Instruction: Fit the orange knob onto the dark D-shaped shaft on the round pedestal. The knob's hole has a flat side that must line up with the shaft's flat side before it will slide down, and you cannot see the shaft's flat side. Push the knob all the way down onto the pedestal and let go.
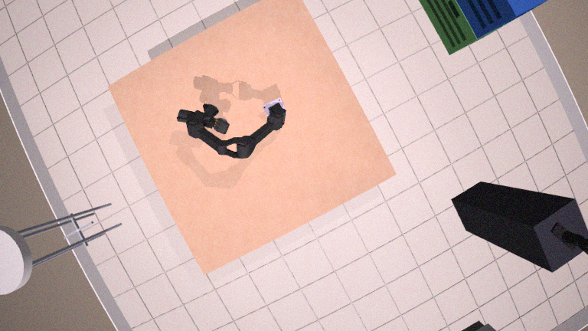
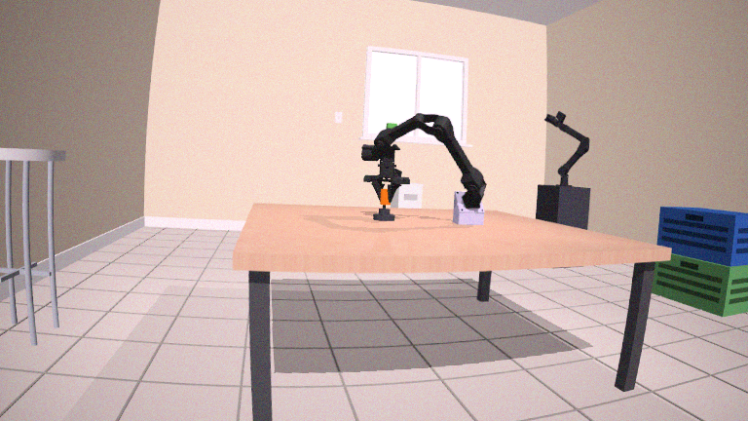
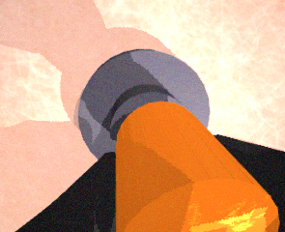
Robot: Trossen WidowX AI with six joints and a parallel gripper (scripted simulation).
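The orange knob is 20 mm above my gripper tip. Round my gripper tip: round pedestal 40 mm below.
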